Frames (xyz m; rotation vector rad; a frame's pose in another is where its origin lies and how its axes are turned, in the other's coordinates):
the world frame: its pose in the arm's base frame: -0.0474 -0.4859 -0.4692 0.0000 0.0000 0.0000
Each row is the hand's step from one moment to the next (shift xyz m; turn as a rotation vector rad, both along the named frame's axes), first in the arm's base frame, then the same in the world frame.
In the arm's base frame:
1: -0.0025 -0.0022 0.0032 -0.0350 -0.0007 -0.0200
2: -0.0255 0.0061 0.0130 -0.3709 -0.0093 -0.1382
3: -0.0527 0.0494 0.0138 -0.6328 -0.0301 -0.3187
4: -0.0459 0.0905 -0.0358 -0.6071 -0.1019 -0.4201
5: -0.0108 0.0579 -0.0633 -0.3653 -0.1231 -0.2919
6: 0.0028 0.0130 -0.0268 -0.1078 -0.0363 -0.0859
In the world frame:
1: -0.0025 -0.0022 0.0032 -0.0350 -0.0007 -0.0200
2: -0.0255 0.0061 0.0130 -0.3709 -0.0093 -0.1382
3: -0.0527 0.0494 0.0138 -0.6328 -0.0301 -0.3187
4: -0.0459 0.0905 -0.0358 -0.6071 -0.1019 -0.4201
5: -0.0108 0.0579 -0.0633 -0.3653 -0.1231 -0.2919
6: 0.0028 0.0130 -0.0268 -0.1078 -0.0363 -0.0859

